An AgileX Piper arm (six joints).
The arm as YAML. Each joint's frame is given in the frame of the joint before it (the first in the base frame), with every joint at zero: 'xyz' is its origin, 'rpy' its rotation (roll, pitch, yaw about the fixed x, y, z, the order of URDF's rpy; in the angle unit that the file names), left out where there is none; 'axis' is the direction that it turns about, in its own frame. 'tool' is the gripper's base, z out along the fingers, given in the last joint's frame.
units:
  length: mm
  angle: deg
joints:
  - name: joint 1
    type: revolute
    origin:
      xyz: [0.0, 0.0, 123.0]
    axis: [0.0, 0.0, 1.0]
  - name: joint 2
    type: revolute
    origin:
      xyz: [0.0, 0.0, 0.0]
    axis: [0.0, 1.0, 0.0]
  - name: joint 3
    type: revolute
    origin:
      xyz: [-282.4, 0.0, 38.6]
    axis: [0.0, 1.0, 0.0]
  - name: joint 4
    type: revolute
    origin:
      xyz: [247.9, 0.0, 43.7]
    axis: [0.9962, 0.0, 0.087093]
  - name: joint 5
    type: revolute
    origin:
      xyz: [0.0, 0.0, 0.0]
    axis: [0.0, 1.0, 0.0]
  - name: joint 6
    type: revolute
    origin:
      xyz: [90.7, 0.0, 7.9]
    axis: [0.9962, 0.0, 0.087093]
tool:
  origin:
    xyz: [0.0, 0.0, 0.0]
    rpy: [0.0, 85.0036, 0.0]
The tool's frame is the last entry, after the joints.
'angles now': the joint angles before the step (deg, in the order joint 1, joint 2, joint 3, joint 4, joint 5, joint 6). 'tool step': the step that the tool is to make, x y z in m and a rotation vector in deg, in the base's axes. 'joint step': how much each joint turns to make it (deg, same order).
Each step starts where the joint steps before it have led.
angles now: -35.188 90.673 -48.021 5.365 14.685 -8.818
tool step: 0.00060 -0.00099 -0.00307 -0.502 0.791 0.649
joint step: 0.000 0.607 0.000 -1.082 -0.250 0.000
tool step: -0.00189 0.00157 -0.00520 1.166 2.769 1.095
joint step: 0.001 0.549 -0.001 -0.185 2.414 -1.038
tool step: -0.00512 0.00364 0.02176 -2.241 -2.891 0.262
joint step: -0.002 -4.180 0.000 -0.047 0.532 -0.255
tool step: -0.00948 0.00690 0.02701 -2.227 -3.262 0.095
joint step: 0.002 -5.539 0.001 -0.003 1.593 0.005
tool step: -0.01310 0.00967 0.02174 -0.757 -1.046 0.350
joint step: -0.001 -5.288 0.000 -0.098 4.008 -0.077
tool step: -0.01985 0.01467 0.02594 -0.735 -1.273 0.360
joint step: 0.000 -7.016 -0.001 0.000 5.566 0.000
